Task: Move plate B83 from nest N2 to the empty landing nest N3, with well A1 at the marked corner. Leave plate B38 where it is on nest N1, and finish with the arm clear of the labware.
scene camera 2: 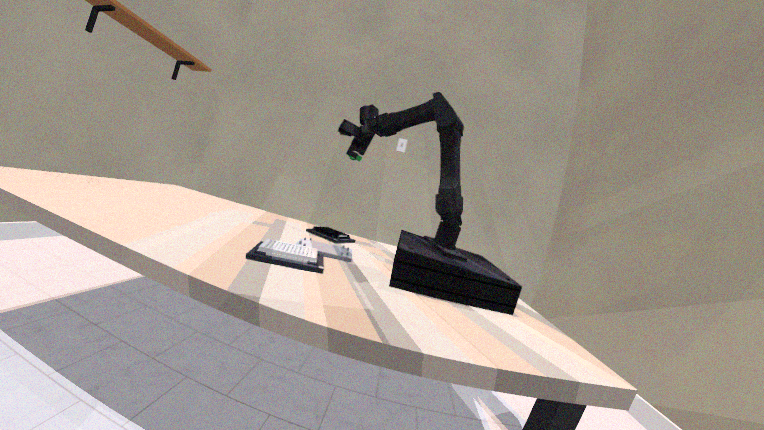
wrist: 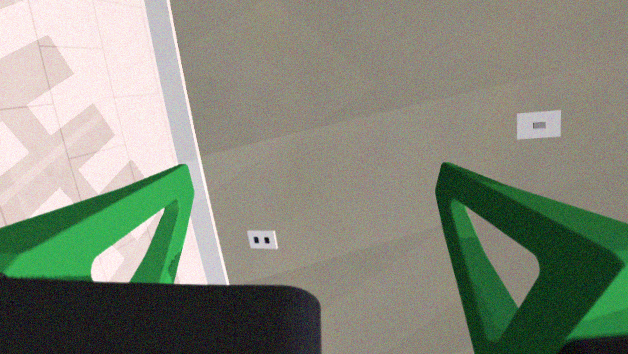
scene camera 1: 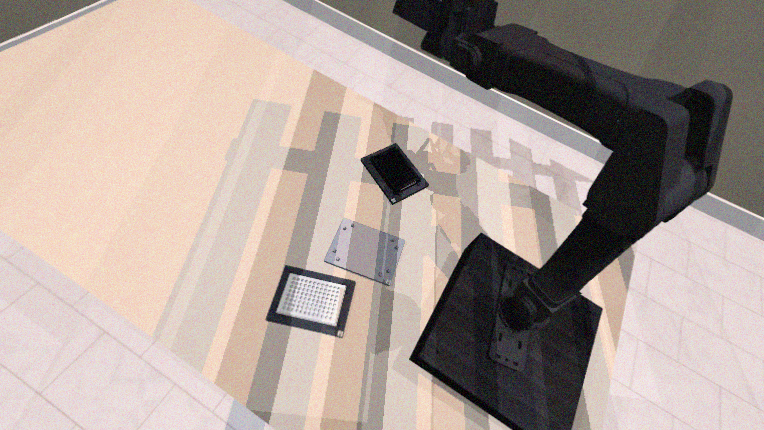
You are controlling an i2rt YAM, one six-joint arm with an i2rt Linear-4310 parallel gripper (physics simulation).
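Observation:
A white well plate [scene camera 1: 312,299] [scene camera 2: 288,249] lies flat in a dark nest [scene camera 1: 305,324] [scene camera 2: 283,263]. A black plate [scene camera 1: 396,168] [scene camera 2: 330,232] lies in a black nest [scene camera 1: 419,185]. Between them is a grey, see-through nest [scene camera 1: 368,251] [scene camera 2: 336,254] with small pins and no plate on it. Each nest has a small pale mark at one corner in scene camera 1. Labels are too small to read, so I cannot tell which plate is B83. My gripper [scene camera 2: 355,157] [wrist: 314,177] is open and empty, high above the table, away from both plates. Its fingers are out of view in scene camera 1.
The arm's black base block [scene camera 1: 459,320] [scene camera 2: 454,283] stands beside the nests. A wooden shelf [scene camera 2: 155,34] hangs on the wall. The wrist view shows floor, wall, a wall socket [wrist: 262,240] and a switch plate [wrist: 539,132]. Striped shadows cross the table.

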